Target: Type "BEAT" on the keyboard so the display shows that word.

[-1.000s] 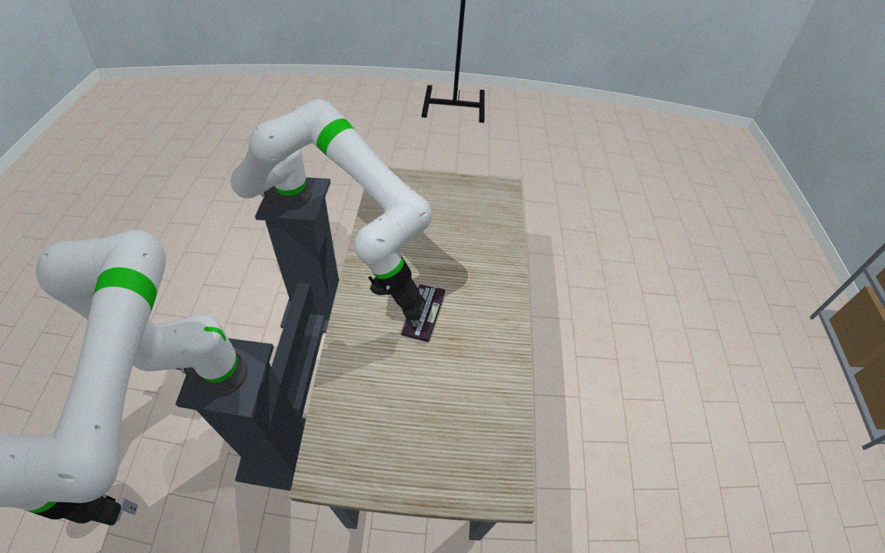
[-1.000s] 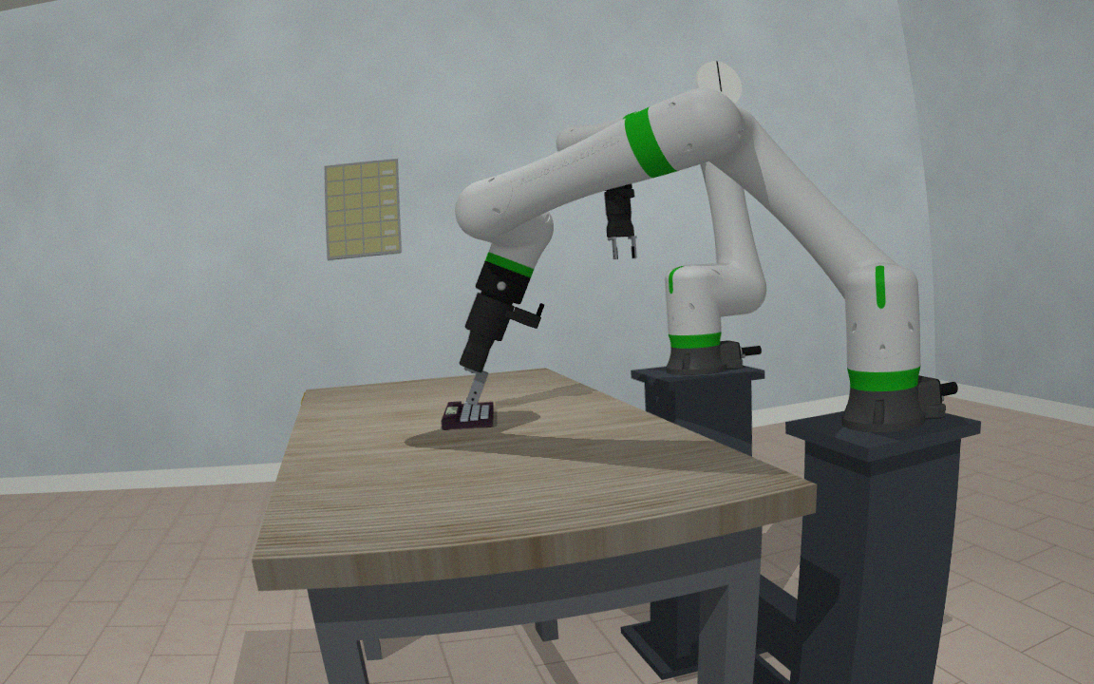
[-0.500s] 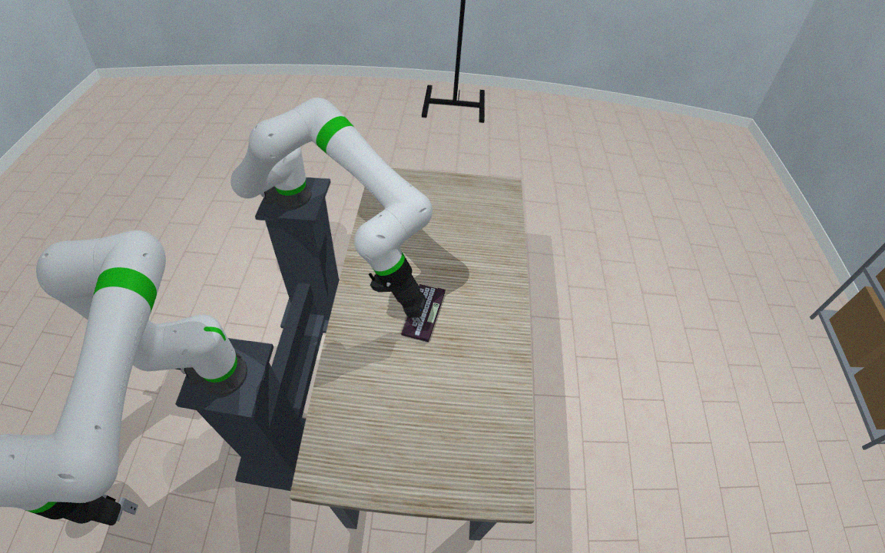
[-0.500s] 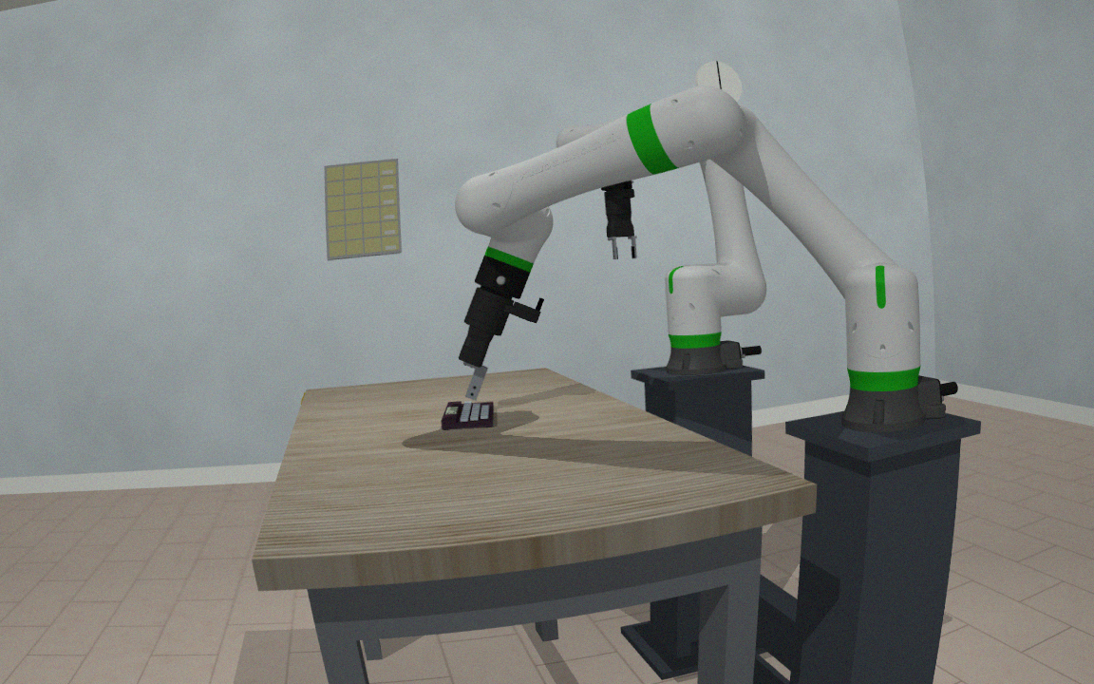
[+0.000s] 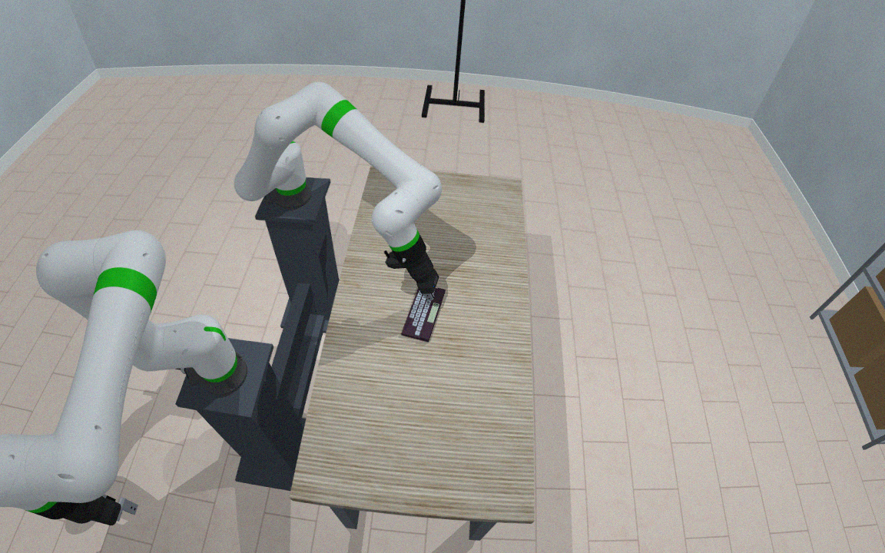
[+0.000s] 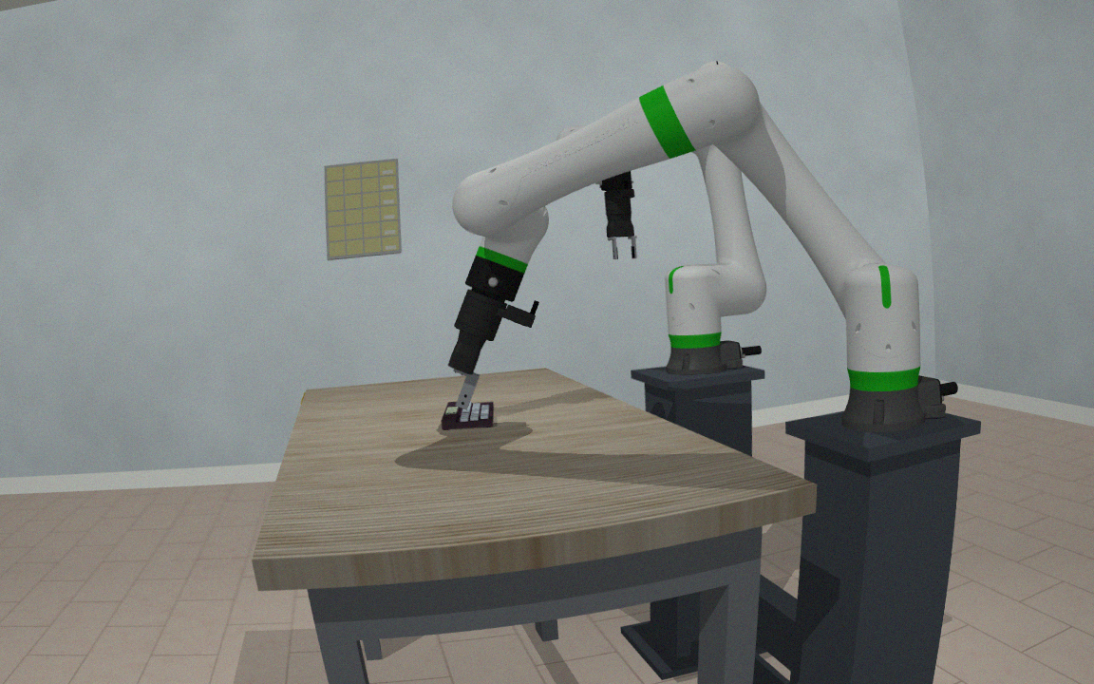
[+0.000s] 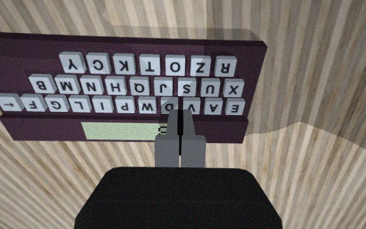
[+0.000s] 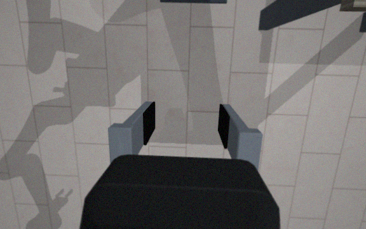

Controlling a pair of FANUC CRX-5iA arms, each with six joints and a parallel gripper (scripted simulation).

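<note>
My left gripper is now 13 cm to the left of the left-arrow key, 3 cm above it and 2 cm past it.
</note>
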